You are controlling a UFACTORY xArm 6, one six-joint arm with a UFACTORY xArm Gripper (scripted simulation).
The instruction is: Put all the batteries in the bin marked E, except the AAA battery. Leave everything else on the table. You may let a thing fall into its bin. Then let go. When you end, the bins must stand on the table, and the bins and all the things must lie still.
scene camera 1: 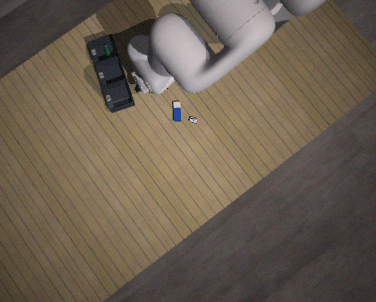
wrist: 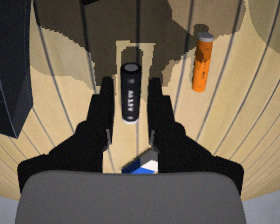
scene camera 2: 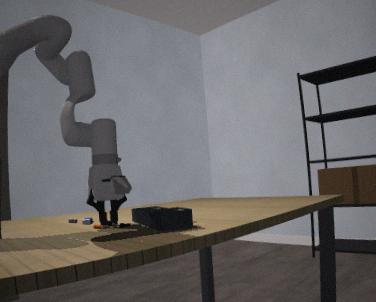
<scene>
I see my gripper (scene camera 2: 109, 224), a black cylindrical battery (wrist: 130, 73) and an orange battery (wrist: 204, 45).
My gripper also shows in the wrist view (wrist: 131, 92).
</scene>
